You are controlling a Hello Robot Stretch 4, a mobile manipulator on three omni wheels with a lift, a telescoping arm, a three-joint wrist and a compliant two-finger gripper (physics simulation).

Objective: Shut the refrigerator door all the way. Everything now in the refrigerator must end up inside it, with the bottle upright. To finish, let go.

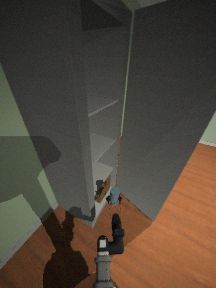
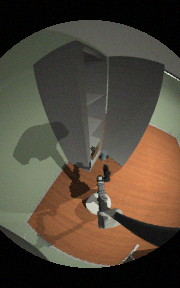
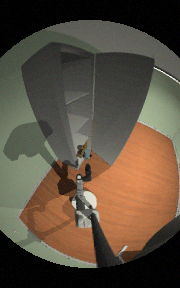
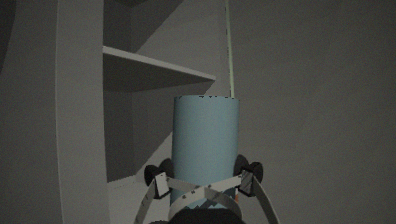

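Seen in the pictures: gripper, fingertip midpoint: (image 4: 203,169); robot's base at its link origin: (image 2: 97,202) (image 3: 84,201).
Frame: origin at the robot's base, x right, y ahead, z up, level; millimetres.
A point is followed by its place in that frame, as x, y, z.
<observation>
The grey refrigerator (image 1: 47,115) @[-318, 763, 1273] (image 2: 55,100) @[-350, 783, 1347] (image 3: 40,95) @[-300, 752, 1398] (image 4: 80,110) @[-95, 671, 773] stands with its door (image 1: 167,95) @[422, 861, 1374] (image 2: 132,100) @[428, 854, 1302] (image 3: 122,100) @[463, 814, 1294] (image 4: 310,110) @[374, 915, 760] open wide on the right. My gripper (image 1: 114,199) @[88, 601, 696] (image 4: 203,169) @[88, 601, 696] is shut on a light-blue upright cylinder (image 1: 115,193) @[93, 569, 774] (image 2: 104,156) @[96, 555, 729] (image 3: 88,153) @[109, 560, 762] (image 4: 205,135) @[91, 556, 738], its fingers on both sides of it. The cylinder is in front of the opening, between the cabinet's front edge and the door. A brown item (image 1: 106,189) @[54, 1001, 187] (image 2: 96,152) @[67, 995, 164] (image 3: 84,148) @[58, 1000, 241] lies in the lowest compartment, partly in shadow. I cannot tell whether a separate bottle is inside.
Shelves (image 1: 104,107) @[19, 899, 1280] (image 4: 150,70) @[-33, 892, 876] cross the cabinet above. A green wall (image 1: 15,125) @[-623, 884, 1152] (image 2: 25,115) @[-716, 730, 1301] stands close on the left. Wooden floor (image 1: 185,210) @[1094, 795, -29] (image 2: 145,185) @[1076, 113, -28] (image 3: 135,180) @[1121, 241, -28] extends around my base and to the right of the door. My arm's shadow falls across wall and floor.
</observation>
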